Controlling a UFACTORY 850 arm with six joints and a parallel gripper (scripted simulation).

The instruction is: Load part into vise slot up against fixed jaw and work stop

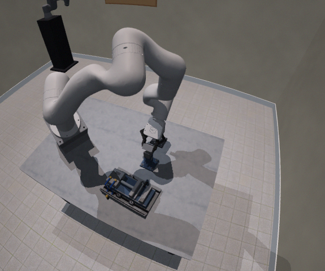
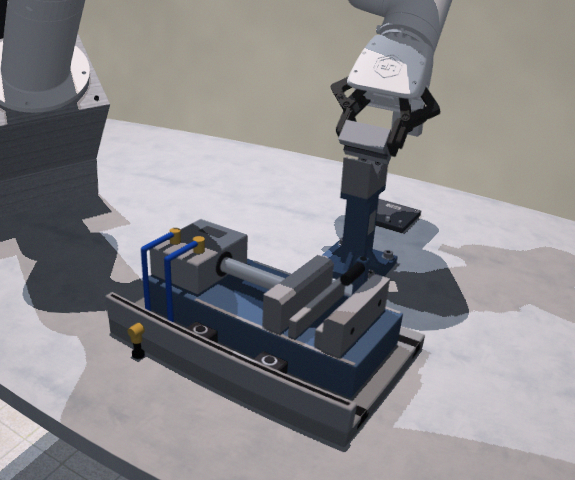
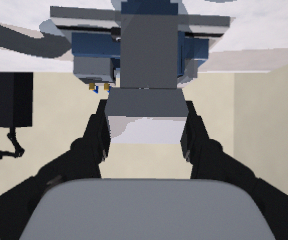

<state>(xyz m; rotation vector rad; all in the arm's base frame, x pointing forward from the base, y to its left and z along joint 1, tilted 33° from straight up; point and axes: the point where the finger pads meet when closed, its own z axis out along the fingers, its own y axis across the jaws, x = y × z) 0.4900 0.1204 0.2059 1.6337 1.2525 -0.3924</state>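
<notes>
Right now my hand is 130 mm above the blue post. Also, from my hand: black work stop (50 mm ahead, 180 mm to the right, 100 mm below); then part (10 mm to the right, 10 mm below); then cylinder rod (50 mm behind, 220 mm to the right, 110 mm below).
</notes>
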